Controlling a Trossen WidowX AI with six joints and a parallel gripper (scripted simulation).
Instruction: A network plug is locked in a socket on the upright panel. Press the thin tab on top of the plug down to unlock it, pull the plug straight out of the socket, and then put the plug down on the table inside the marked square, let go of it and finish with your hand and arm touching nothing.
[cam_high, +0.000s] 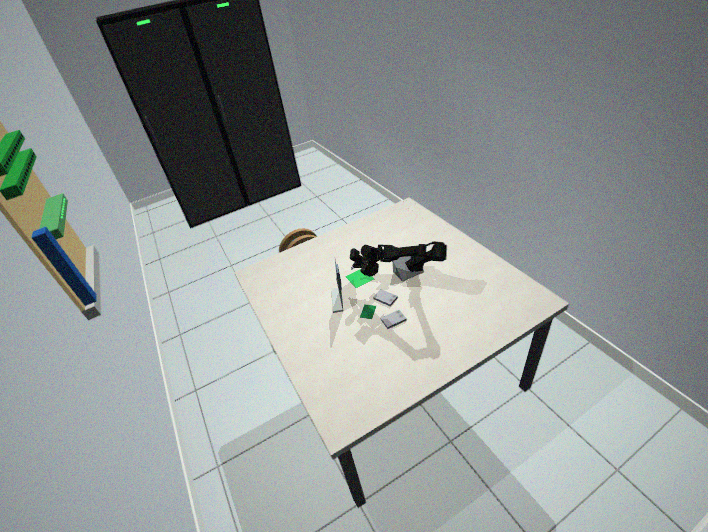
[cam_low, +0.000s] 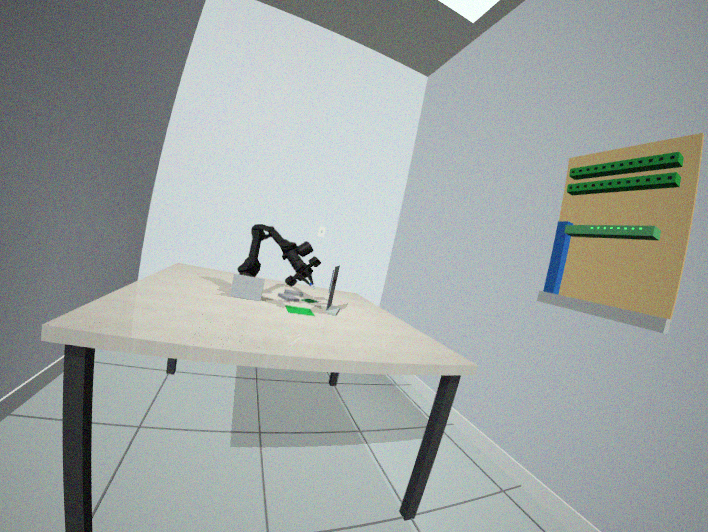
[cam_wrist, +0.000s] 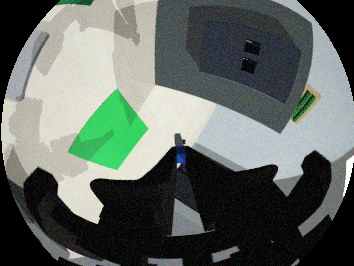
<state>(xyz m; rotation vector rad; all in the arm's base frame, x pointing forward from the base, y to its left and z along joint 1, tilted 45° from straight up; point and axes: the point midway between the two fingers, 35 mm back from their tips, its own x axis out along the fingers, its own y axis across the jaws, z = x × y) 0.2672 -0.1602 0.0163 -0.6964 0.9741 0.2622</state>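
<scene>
My gripper tip is now 4 cm past the green marked square, 2 cm to the left of it and 12 cm above it. From my gripper tip the other things lie so: blue plug right at my gripper tip; then grey panel 13 cm ahead, 5 cm to the left, 2 cm below.
</scene>
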